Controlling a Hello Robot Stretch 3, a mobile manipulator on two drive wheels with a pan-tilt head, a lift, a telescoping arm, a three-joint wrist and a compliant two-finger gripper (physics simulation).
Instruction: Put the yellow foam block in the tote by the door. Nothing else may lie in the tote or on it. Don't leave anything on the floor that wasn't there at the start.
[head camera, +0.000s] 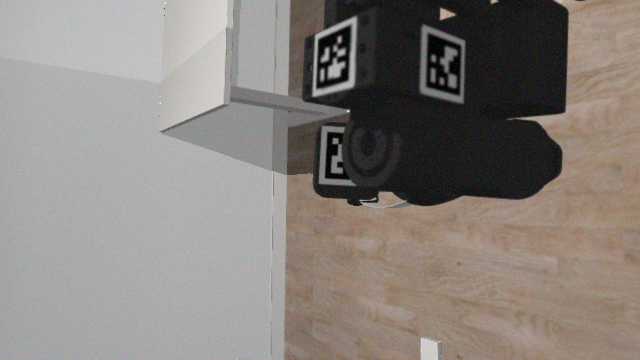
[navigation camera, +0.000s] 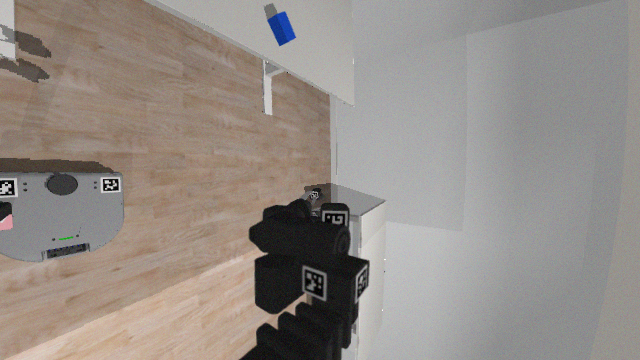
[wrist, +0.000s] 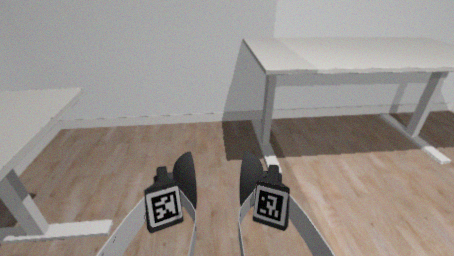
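Seen in the pictures: gripper, between the fingertips: (navigation camera: 318, 203) (wrist: 218, 170); robot's base, origin of its link: (navigation camera: 63, 183).
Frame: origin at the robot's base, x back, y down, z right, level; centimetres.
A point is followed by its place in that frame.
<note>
The yellow foam block and the tote do not show in any of the three current views. My gripper (navigation camera: 315, 199) @[x 2.6, y -95.7, z 44.2 cm] (wrist: 218, 170) @[x 2.6, y -95.7, z 44.2 cm] is open, its two fingers apart with floor showing between them. In the navigation view it is partly hidden by the dark wrist. In the head view the wrist hides most of it, and a thin piece of a finger shows below. In the wrist view the fingers point toward the floor and wall between two white tables.
One white table (head camera: 197, 75) @[x 41.0, y -72.0, z 166.4 cm] (navigation camera: 371, 255) @[x 68.2, y -72.0, z 167.8 cm] (wrist: 350, 55) @[x 81.5, y -72.0, z 165.7 cm] stands against the wall, at the right in the wrist view. Another white table (navigation camera: 315, 65) @[x -57.2, y -72.0, z 75.1 cm] (wrist: 30, 110) @[x -60.1, y -72.0, z 102.4 cm] stands at the left there; a blue block (navigation camera: 281, 28) @[x -56.7, y -76.1, z 48.1 cm] lies on it. My grey base (navigation camera: 65, 215) @[x 10.7, y -16.0, z 0.3 cm] is at the navigation view's left.
</note>
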